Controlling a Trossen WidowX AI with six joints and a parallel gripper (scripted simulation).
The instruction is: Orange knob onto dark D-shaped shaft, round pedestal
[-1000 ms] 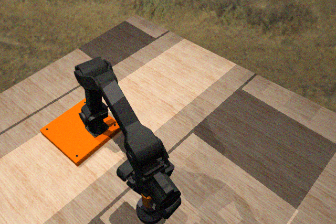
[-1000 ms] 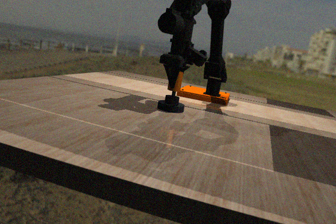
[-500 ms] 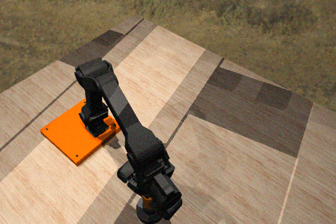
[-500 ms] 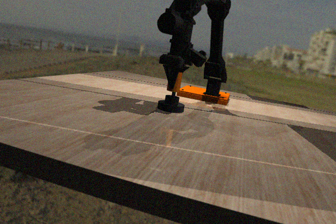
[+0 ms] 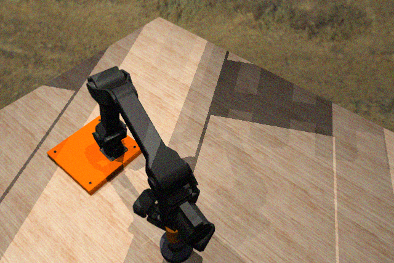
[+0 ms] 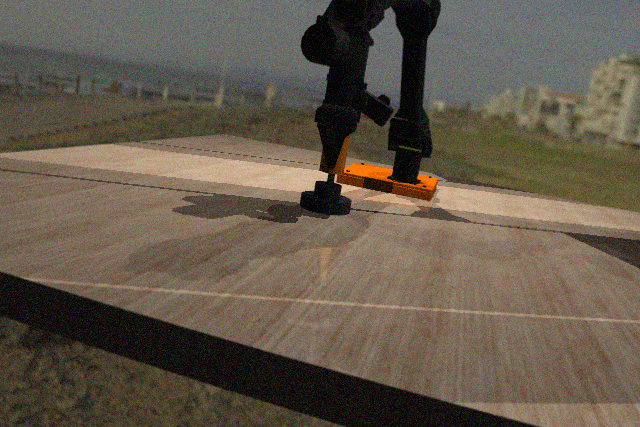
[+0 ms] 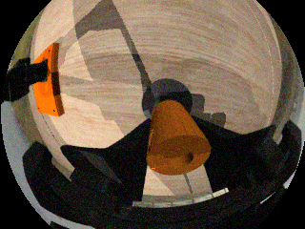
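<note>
My gripper tip is 2 cm below the orange knob. Also, from my gripper tip: dark round pedestal: 4 cm below.
</note>
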